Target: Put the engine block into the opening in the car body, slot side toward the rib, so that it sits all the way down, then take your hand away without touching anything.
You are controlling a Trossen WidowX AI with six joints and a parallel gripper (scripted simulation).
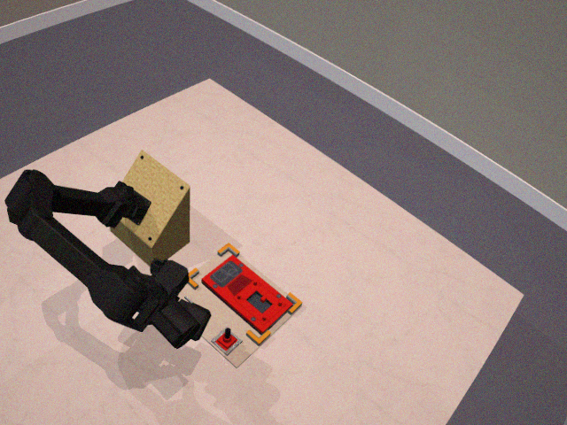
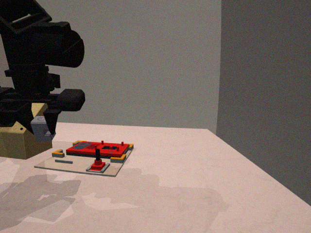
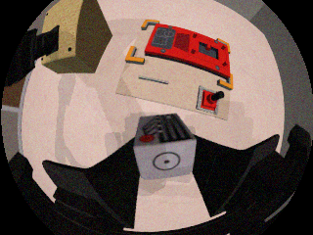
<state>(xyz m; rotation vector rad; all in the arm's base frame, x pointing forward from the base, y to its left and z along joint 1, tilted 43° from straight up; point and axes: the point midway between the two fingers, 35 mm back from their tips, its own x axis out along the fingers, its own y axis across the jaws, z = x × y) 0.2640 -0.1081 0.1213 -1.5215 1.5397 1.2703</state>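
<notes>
The black peg is 100 mm ahead of my gripper tip, 90 mm below it and 80 mm to the left of it. Also, from my gripper tip: grey engine block 10 mm ahead, 10 mm above.
</notes>
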